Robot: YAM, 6 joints.
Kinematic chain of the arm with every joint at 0, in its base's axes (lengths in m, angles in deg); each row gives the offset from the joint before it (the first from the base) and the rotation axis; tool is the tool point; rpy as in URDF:
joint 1: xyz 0 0 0.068 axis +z
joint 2: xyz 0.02 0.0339 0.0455 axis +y
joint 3: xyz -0.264 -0.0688 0 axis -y
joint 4: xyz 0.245 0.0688 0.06 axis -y
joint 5: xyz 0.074 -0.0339 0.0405 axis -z
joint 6: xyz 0.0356 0 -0.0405 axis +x
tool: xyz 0 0 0 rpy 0 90 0
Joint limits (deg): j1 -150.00..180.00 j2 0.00..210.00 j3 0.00..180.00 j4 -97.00..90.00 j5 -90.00..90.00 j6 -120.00..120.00
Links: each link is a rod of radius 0.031 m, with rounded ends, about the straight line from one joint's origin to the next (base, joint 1, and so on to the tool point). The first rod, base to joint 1, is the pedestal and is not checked.
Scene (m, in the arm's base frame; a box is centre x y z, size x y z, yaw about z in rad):
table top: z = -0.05
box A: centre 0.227 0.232 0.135 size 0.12 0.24 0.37 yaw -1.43
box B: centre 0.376 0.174 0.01 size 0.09 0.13 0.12 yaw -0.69
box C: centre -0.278 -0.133 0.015 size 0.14 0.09 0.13 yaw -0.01
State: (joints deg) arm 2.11 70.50 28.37 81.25 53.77 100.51
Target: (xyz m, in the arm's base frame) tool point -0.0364 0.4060 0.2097
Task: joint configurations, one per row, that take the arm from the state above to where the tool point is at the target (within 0.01 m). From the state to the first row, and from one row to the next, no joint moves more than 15 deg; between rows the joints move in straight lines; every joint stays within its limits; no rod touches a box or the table.
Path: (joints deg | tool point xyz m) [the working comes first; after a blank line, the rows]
Joints at the target: 98.46 113.17 56.76 70.45 41.83 100.51
Straight joint move there: touches box A.

1: 11.47 58.56 30.58 83.44 40.39 88.43 | 0.1850 0.0140 0.3601
2: 20.83 46.62 32.78 85.62 27.00 76.35 | 0.1216 0.0290 0.4054
3: 30.20 34.68 34.99 87.81 13.62 64.27 | 0.0484 0.0185 0.4336
4: 39.56 22.74 37.20 90.00 0.24 52.19 | -0.0219 -0.0183 0.4410
5: 50.96 36.62 40.98 89.73 9.01 54.40 | 0.0296 0.0276 0.4583
6: 62.36 50.49 44.77 89.47 17.78 56.60 | 0.0623 0.0955 0.4597
7: 73.76 64.37 48.56 89.20 26.56 58.80 | 0.0679 0.1762 0.4439
8: 85.17 78.25 52.35 88.93 35.33 61.01 | 0.0424 0.2569 0.4108
9: 96.57 92.13 56.14 88.67 44.11 63.21 | -0.0124 0.3244 0.3611
10: 107.97 106.00 59.93 88.40 52.88 65.41 | -0.0892 0.3669 0.2968
11: 104.80 108.39 58.87 82.42 49.20 77.11 | -0.0735 0.3836 0.2694
12: 101.63 110.78 57.82 76.44 45.51 88.81 | -0.0557 0.3968 0.2403
13: 98.46 113.17 56.76 70.45 41.83 100.51 | -0.0364 0.4060 0.2097

